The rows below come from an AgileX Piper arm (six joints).
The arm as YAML. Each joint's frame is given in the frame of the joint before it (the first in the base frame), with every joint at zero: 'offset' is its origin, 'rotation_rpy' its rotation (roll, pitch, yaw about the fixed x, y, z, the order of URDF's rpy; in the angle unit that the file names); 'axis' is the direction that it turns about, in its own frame. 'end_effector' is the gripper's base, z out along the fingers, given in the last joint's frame.
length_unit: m
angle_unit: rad
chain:
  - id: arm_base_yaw
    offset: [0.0, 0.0, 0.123]
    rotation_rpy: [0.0, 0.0, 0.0]
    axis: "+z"
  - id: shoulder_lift
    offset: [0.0, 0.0, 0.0]
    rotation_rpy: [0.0, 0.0, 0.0]
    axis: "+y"
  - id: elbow
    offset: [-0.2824, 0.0, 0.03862]
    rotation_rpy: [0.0, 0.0, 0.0]
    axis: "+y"
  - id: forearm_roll
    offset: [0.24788, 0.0, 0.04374]
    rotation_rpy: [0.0, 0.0, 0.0]
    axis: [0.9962, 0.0, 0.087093]
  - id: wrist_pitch
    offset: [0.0, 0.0, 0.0]
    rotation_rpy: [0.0, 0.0, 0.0]
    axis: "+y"
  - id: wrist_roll
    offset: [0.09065, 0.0, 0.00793]
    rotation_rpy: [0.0, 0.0, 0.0]
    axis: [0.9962, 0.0, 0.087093]
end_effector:
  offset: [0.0, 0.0, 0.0]
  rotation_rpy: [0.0, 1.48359, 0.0]
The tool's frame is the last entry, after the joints.
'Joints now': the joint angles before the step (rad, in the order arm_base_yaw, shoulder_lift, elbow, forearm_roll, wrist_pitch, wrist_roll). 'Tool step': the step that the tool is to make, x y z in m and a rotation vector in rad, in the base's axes. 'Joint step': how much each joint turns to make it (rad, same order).
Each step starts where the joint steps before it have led.
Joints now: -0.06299, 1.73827, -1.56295, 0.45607, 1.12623, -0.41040
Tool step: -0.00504, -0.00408, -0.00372, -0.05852, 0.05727, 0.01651
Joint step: 0.00000, 0.00001, -0.00001, -0.06851, 0.05328, 0.01298
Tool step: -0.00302, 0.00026, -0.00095, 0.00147, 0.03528, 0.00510
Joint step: -0.00001, -0.00002, 0.00003, -0.00458, 0.03459, 0.00925
